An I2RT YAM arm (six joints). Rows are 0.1 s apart.
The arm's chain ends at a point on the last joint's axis. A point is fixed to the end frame.
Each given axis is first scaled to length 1.
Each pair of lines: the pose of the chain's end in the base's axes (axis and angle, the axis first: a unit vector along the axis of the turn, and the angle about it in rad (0 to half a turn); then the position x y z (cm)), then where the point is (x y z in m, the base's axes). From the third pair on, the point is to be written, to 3 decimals.
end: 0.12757, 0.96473, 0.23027, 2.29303, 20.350, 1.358, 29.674
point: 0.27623 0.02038 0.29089
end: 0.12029, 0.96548, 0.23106, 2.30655, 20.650, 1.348, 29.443
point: 0.27905 0.02139 0.28779
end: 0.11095, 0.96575, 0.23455, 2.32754, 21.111, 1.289, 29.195
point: 0.283 0.022 0.284
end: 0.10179, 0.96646, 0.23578, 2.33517, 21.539, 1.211, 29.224
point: 0.287 0.023 0.284
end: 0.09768, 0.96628, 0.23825, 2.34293, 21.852, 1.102, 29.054
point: 0.290 0.023 0.282
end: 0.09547, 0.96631, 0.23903, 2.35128, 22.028, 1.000, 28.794
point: 0.292 0.022 0.279
